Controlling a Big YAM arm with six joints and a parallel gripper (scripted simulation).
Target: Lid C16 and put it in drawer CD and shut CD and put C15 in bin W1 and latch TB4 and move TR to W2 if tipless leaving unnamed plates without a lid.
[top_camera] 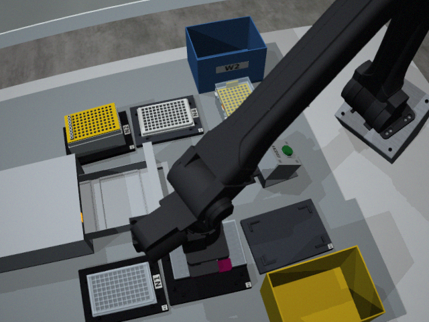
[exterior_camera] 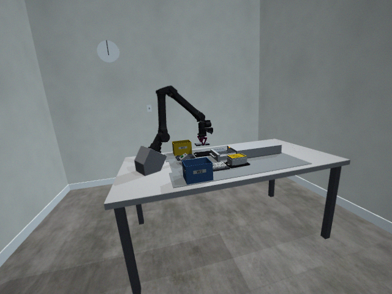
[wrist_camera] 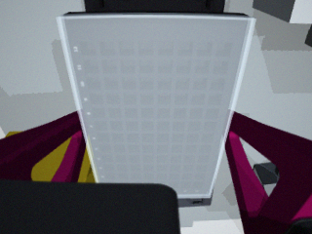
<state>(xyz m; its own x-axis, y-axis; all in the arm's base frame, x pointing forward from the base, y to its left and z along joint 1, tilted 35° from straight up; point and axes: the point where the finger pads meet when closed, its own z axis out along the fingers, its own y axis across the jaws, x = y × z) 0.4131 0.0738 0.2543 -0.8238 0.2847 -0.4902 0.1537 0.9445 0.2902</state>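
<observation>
Right now the cooler drawer is 14 cm ahead of my hand, 21 cm to the right of it and 9 cm below it. Round my hand: nest N3: 11 cm below; plate lid: right at my hand; black plate: right at my hand.
</observation>
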